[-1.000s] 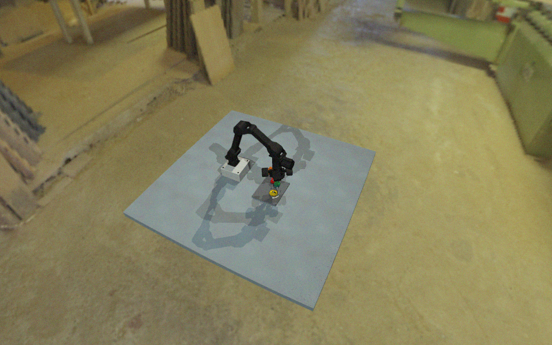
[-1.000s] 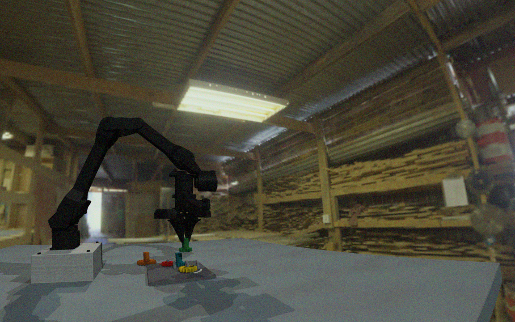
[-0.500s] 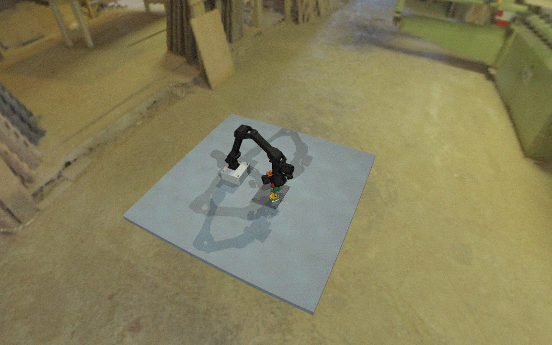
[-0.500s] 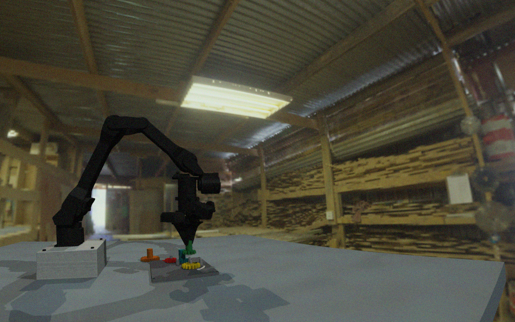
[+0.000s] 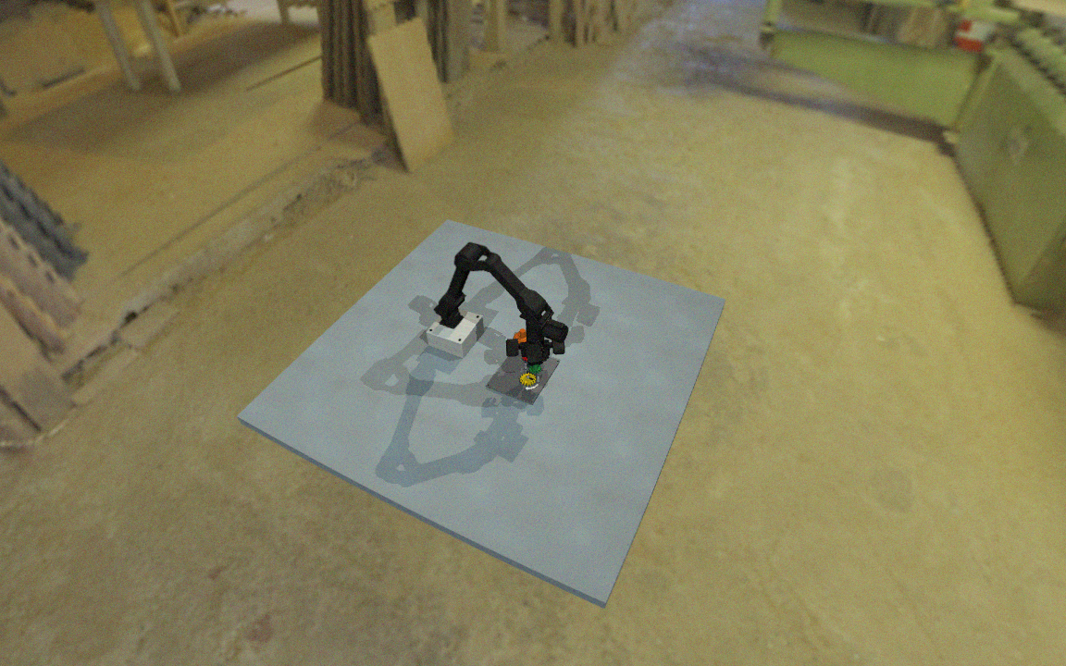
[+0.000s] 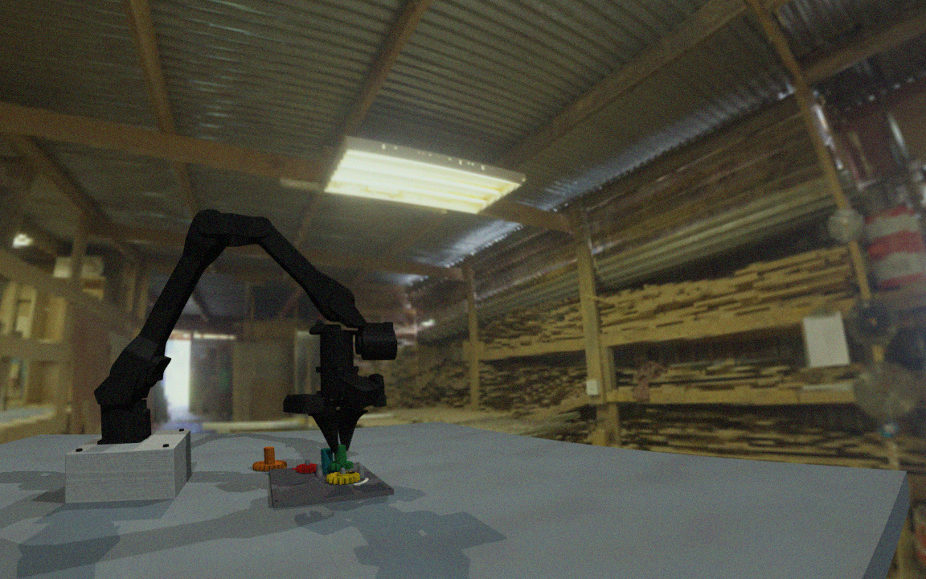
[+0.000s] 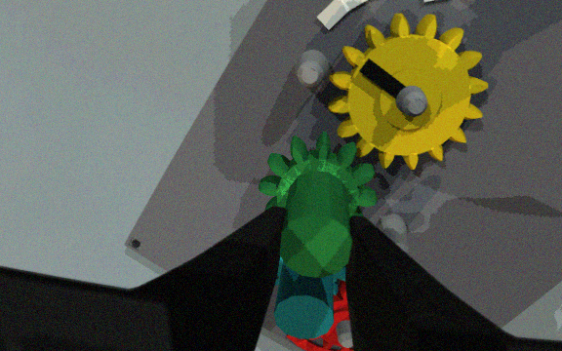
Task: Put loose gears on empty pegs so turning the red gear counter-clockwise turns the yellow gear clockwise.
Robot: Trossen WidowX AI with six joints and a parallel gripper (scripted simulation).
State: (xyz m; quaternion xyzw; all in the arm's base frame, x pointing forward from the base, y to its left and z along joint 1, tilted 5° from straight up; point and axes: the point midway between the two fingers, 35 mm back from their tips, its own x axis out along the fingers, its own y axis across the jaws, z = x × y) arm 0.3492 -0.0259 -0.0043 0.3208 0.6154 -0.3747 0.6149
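Right now my gripper tip is 30 mm to the right of the teal gear, 20 mm past it and 20 mm above it. From my gripper tip the other things lie so: green gear: 10 mm below; yellow gear: 40 mm to the right, 30 mm below; grey board: 40 mm below, 30 mm behind, 20 mm to the right.
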